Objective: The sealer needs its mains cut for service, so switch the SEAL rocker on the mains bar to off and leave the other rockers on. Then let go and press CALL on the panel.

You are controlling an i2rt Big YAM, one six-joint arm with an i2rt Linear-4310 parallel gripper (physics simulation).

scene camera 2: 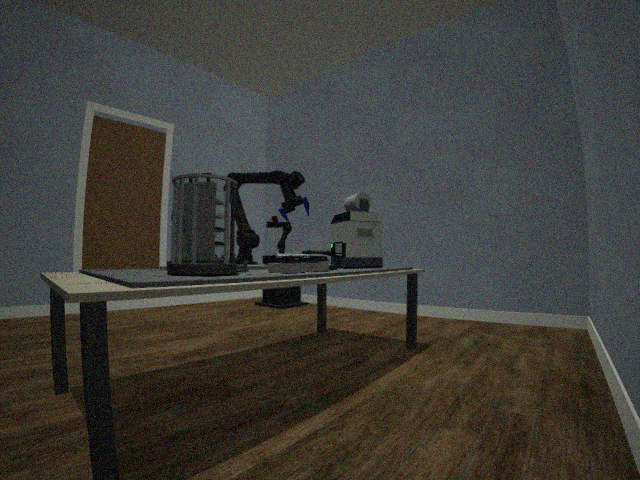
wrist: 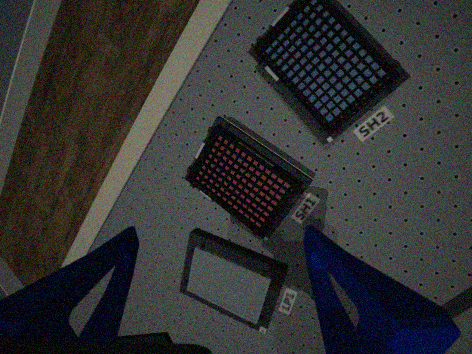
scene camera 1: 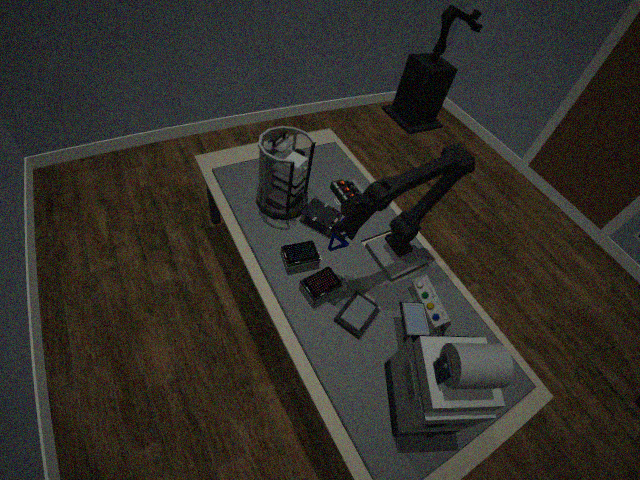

Labels:
same spot on cylindrical wire rack: (scene camera 1: 275,175) = (scene camera 2: 235,204)

